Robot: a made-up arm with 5 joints.
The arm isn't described. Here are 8 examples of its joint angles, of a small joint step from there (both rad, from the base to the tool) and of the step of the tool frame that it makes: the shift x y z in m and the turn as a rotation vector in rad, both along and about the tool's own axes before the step.
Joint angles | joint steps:
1: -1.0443 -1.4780 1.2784 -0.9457 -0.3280 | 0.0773 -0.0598 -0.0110 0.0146 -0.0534
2: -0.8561 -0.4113 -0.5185 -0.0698 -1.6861 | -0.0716 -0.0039 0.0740 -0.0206 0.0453
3: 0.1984 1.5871 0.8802 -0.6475 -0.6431 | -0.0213 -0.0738 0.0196 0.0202 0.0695
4: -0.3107 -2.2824 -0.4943 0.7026 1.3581 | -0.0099 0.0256 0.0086 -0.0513 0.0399
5: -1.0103 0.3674 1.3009 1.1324 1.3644 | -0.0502 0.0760 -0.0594 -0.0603 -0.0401
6: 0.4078 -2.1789 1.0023 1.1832 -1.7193 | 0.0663 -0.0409 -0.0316 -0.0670 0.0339
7: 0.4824 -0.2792 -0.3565 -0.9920 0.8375 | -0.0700 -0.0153 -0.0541 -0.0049 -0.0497
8: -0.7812 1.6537 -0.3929 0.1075 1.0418 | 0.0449 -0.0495 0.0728 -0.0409 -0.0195
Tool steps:
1: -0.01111 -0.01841 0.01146 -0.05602 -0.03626 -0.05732
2: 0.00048 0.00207 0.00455 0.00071 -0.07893 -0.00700
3: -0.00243 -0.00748 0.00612 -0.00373 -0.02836 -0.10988
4: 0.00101 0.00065 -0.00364 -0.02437 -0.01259 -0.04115
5: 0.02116 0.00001 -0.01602 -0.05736 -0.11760 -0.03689
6: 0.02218 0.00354 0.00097 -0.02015 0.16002 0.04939
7: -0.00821 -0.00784 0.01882 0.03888 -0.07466 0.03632
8: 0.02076 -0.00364 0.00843 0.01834 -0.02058 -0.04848
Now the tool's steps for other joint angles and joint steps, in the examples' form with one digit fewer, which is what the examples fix.
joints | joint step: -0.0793 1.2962 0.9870 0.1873 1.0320 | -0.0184 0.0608 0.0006 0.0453 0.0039
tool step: 0.0100 0.0003 -0.0186 -0.0361 0.0783 -0.0276
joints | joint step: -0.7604 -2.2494 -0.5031 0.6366 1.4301 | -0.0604 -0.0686 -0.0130 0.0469 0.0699
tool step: 0.0129 0.0012 0.0111 0.0457 0.0402 -0.0987
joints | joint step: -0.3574 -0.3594 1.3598 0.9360 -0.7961 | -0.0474 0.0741 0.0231 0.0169 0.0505
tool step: -0.0071 -0.0246 -0.0117 0.0661 0.0249 -0.1572
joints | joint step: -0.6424 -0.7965 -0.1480 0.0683 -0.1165 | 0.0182 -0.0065 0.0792 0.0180 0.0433
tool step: 0.0078 -0.0134 -0.0016 0.0718 0.0313 -0.0776
